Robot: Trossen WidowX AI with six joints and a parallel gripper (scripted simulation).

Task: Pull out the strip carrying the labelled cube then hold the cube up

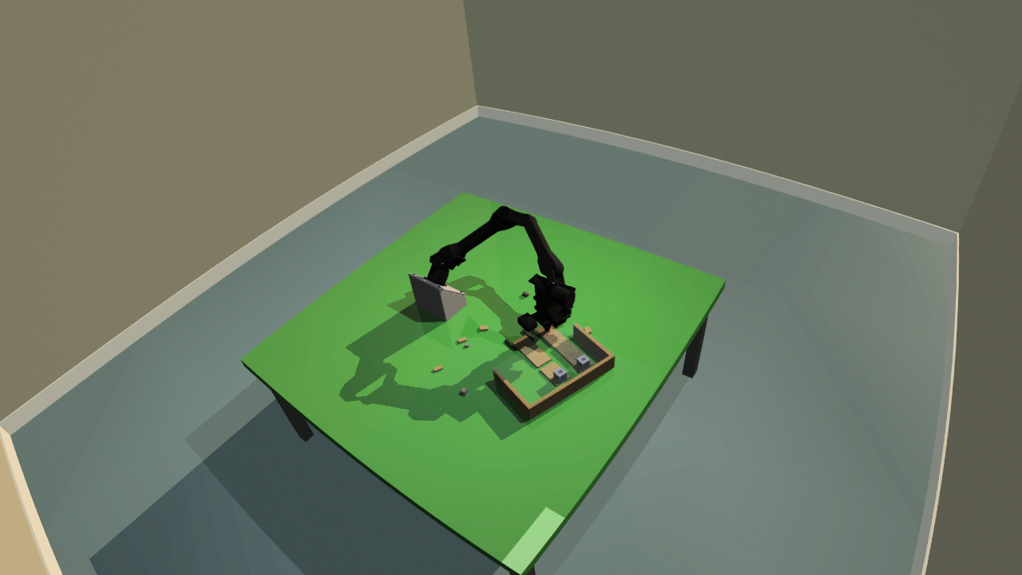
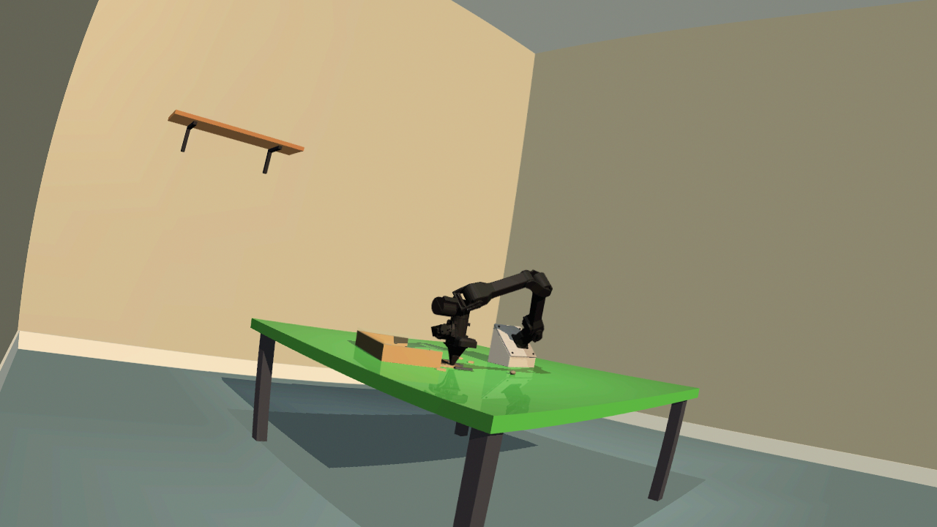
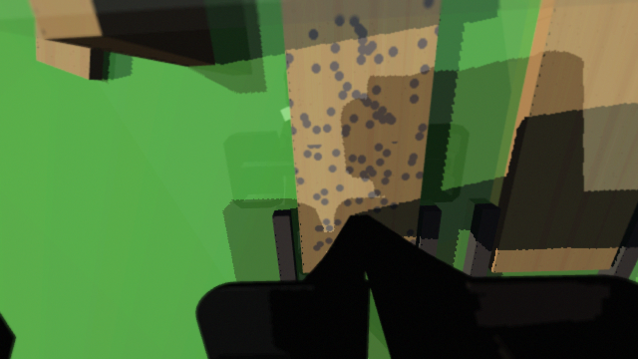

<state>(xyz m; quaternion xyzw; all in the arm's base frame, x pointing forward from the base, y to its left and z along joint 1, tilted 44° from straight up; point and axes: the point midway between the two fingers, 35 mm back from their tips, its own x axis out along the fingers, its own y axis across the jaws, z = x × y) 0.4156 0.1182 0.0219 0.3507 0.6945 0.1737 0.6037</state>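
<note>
My gripper tip is 9 cm short of the speckled strip and 3 cm to the left of it.
</note>
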